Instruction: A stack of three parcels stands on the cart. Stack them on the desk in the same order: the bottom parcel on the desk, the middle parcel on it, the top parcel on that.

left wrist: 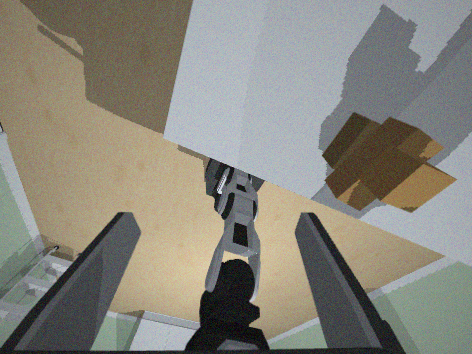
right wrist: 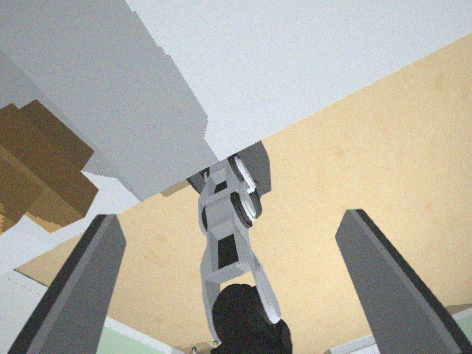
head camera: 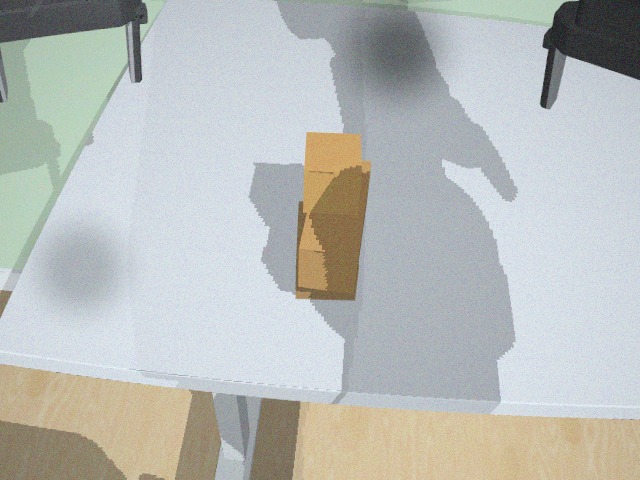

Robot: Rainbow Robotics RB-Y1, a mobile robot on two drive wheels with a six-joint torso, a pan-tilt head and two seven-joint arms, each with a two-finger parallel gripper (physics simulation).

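Frame: origin at the robot's base, x ahead, y up, z right, level; metres.
Seen in the pictures: left gripper, fingertip midpoint: [left wrist: 217, 222] [head camera: 68, 86]; right gripper, fingertip midpoint: [right wrist: 234, 226] [head camera: 610, 125].
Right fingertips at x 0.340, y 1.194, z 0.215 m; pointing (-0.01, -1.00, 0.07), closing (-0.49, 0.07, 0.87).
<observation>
Pixels of each thing's top centre, then the offset from my right fingertips to it. "pt": a spot on its surface instead. Level surfaces: height alone.
- white table top, surface height: dy -0.243 m
- top parcel, top centre: [head camera: 333, 151] [left wrist: 416, 190] dx +0.049, dy -0.091, dz -0.218 m
- middle parcel, top centre: [head camera: 337, 201] [right wrist: 18, 186] [left wrist: 384, 176] dx +0.038, dy -0.141, dz -0.211 m
- grey table leg, surface spot: [head camera: 232, 439] pt dx +0.239, dy -1.059, dz -0.402 m
- Wooden floor, surface height: dy -1.193 m
- robot's grey body, surface spot: [right wrist: 222, 215] [left wrist: 245, 209] pt dx -0.445, dy -0.511, dz -0.206 m
Three orange-brown parcels stand as one stack on a white table top [head camera: 206, 320] [left wrist: 215, 65] [right wrist: 300, 65], which looks like the desk. The top parcel [head camera: 333, 149] sits on the middle parcel [head camera: 338, 232], which rests on the bottom parcel [head camera: 312, 271]; they are slightly offset. The stack also shows in the left wrist view [left wrist: 375, 155] and, cut off, in the right wrist view [right wrist: 45, 165]. My left gripper [head camera: 69, 88] [left wrist: 217, 222] is open and empty, far left of the stack. My right gripper [right wrist: 234, 226] is open and empty, to its right. I cannot make out the cart.
The table's near edge [head camera: 423, 406] crosses the lower head view, with a grey table leg [head camera: 232, 439] below it. Wooden floor [head camera: 465, 444] [left wrist: 150, 175] [right wrist: 375, 165] lies beyond the edge. Shadows fall across the table and stack. The robot's grey body [left wrist: 240, 210] [right wrist: 222, 215] stands beside the table.
</observation>
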